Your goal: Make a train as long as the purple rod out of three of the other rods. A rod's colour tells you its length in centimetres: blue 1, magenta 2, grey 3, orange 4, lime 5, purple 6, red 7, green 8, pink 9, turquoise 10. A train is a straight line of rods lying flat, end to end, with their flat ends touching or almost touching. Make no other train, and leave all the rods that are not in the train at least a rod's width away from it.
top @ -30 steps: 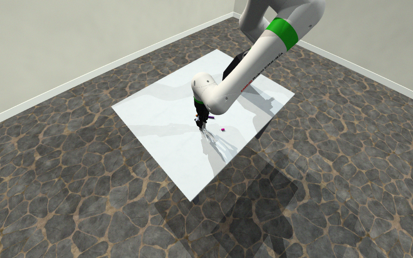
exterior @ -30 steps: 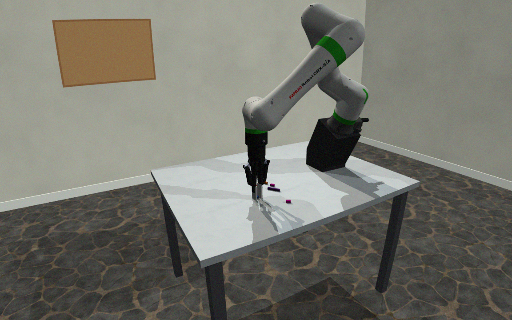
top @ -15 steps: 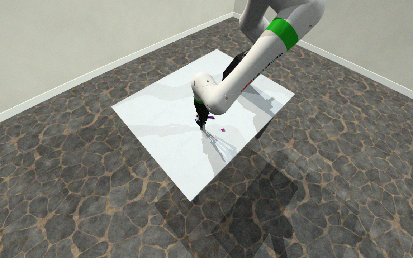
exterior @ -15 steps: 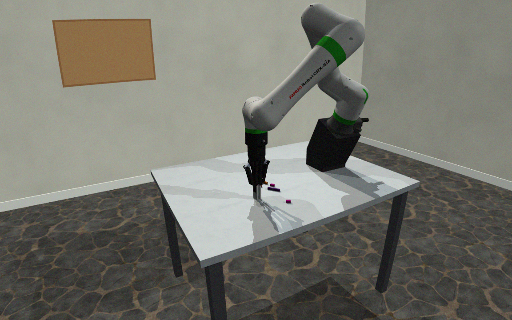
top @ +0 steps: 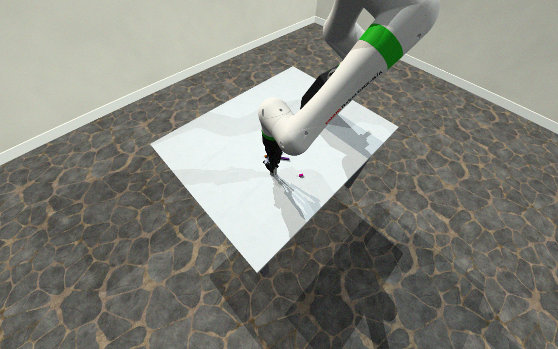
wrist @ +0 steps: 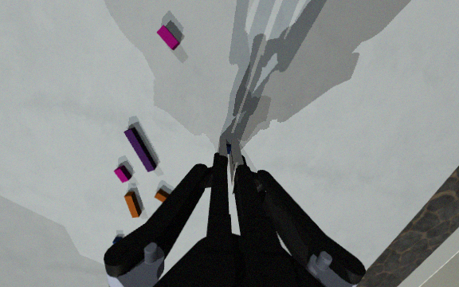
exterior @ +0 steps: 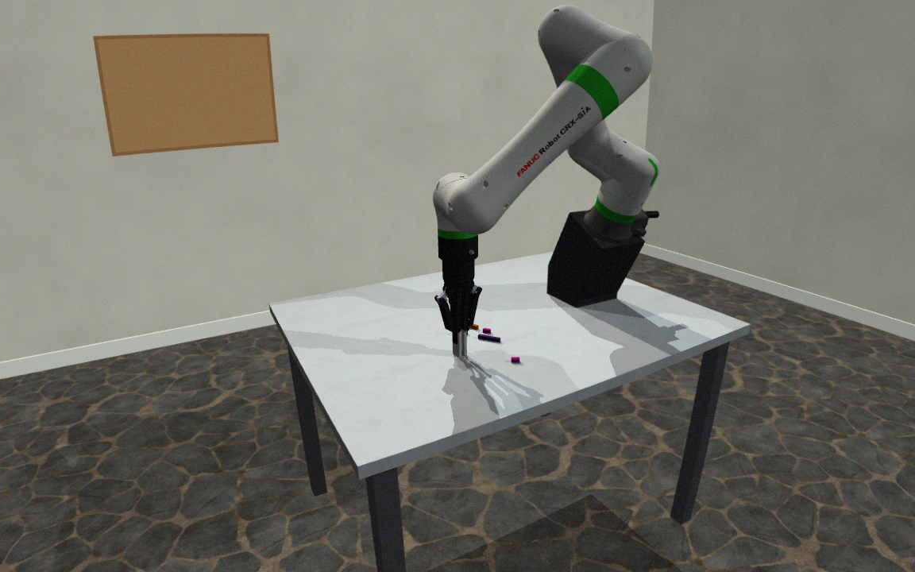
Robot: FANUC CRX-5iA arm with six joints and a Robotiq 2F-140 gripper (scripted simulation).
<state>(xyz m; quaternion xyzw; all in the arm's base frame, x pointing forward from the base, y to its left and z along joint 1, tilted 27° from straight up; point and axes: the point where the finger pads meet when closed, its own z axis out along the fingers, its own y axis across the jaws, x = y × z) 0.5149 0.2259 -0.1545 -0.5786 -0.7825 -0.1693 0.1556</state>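
Right now my hand is 100 mm past the purple rod, 50 mm to the left of it and 30 mm above it.
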